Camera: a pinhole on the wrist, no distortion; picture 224 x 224 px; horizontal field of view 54.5 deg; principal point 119.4 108.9 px. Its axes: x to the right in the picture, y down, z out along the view. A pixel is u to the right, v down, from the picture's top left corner.
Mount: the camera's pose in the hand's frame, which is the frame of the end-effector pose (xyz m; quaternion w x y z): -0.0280 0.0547 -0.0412 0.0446 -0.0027 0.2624 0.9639
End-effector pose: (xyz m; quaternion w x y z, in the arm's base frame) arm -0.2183 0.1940 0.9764 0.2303 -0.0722 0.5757 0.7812
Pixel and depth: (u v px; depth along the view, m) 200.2 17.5 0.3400
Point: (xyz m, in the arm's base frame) -0.2316 0.2377 1.3970
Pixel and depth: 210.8 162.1 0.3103
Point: -0.1080 0.3571 1.2583
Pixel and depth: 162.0 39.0 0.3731
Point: -0.2675 0.2926 1.3846
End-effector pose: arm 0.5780 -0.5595 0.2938 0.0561 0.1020 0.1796 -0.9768
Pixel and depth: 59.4 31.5 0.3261
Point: 0.5151 -0.9215 0.3391
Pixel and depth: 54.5 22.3 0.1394
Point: 0.5732 -0.7373 0.2794
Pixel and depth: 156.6 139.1 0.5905
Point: 0.6516 -1.0050 0.6855
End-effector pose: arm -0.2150 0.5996 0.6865 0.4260 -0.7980 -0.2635 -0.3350
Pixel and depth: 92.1 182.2 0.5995
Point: 0.1164 1.0130 0.3880
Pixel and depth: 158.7 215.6 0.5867
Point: -0.0408 1.0431 0.2664
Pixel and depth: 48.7 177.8 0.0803
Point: -0.1535 0.5994 0.6313
